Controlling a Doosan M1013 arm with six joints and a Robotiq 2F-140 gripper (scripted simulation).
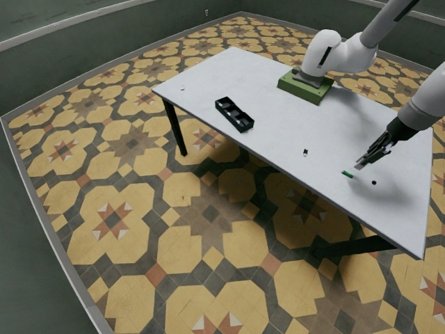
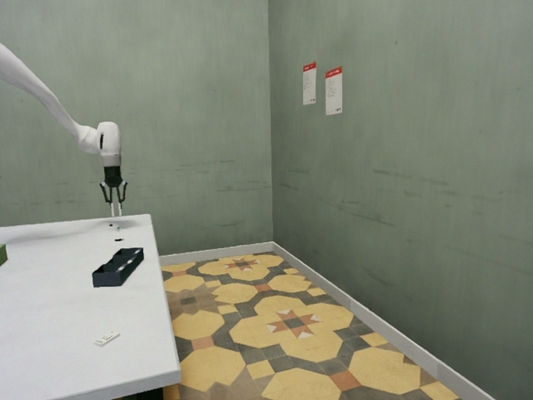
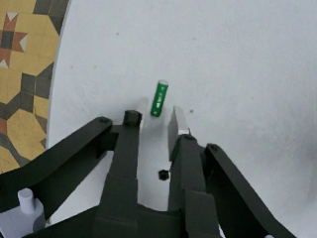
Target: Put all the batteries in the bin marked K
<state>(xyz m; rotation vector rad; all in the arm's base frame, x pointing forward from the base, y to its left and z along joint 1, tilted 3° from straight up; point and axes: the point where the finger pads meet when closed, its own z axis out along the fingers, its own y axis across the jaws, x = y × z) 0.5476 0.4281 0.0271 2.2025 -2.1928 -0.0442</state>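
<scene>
Now: the green piece 100 mm below my hand. The rest, counted from my hand: white flat piece (1070 mm to the right, 100 mm below); black bin tray (630 mm to the right, 90 mm below, 30 mm ahead).
</scene>
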